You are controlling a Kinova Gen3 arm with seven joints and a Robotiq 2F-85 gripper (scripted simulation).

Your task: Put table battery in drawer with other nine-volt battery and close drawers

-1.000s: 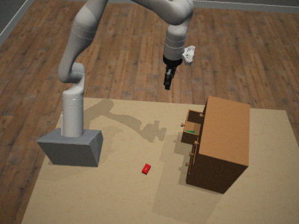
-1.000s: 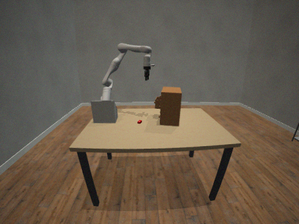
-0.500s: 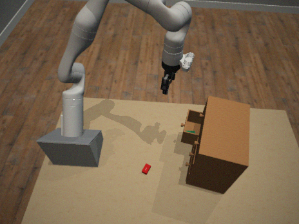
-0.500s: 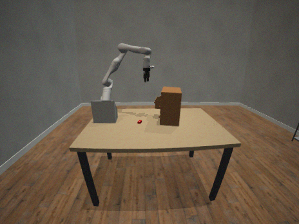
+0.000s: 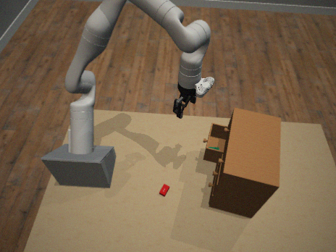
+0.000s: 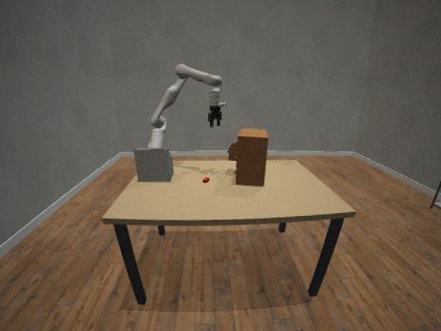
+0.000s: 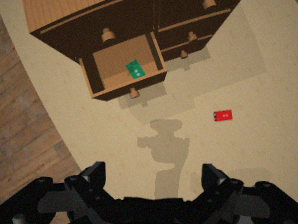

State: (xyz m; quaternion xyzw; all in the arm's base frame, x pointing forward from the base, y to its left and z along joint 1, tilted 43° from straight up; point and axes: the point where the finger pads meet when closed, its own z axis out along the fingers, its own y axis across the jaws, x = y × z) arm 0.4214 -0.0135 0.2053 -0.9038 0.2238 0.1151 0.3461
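My hand is 33 cm above the red nine-volt battery, 18 cm to the left of it and 5 cm past it. Also, from my hand: green nine-volt battery 22 cm below, 15 cm ahead, 3 cm to the right.
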